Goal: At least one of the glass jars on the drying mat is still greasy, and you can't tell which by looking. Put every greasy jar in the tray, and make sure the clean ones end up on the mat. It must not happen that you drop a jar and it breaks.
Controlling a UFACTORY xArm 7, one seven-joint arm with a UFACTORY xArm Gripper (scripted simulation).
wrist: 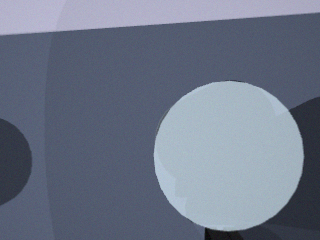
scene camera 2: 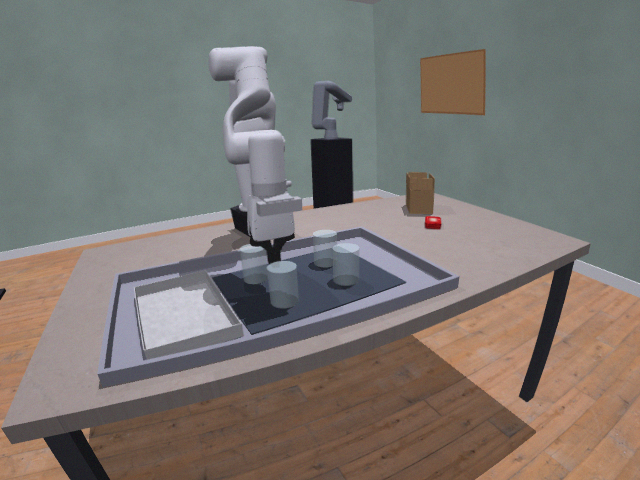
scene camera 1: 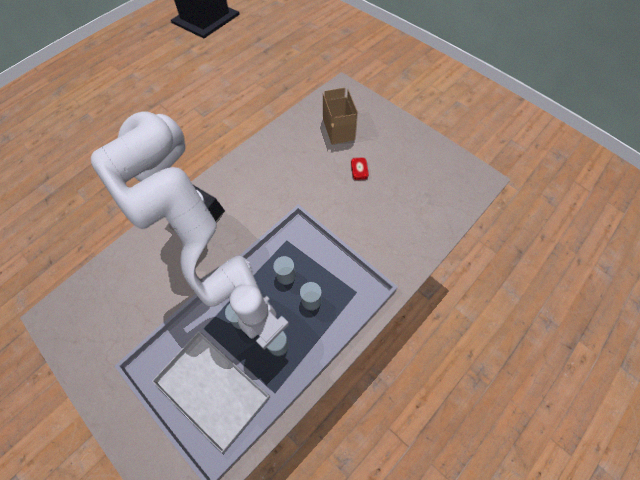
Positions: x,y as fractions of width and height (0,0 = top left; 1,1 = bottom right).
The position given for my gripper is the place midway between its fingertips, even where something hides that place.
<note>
I see my gripper (scene camera 2: 0.43,0.55), a cardboard box (scene camera 1: 0.54,0.25) and a white tray (scene camera 1: 0.33,0.82).
The cardboard box shows as well in scene camera 2 (scene camera 2: 0.66,0.41). The white tray also shows in scene camera 2 (scene camera 2: 0.27,0.65). The wrist view does not show the cardboard box: it is out of frame. The wrist view misses the white tray: it is out of frame.
</note>
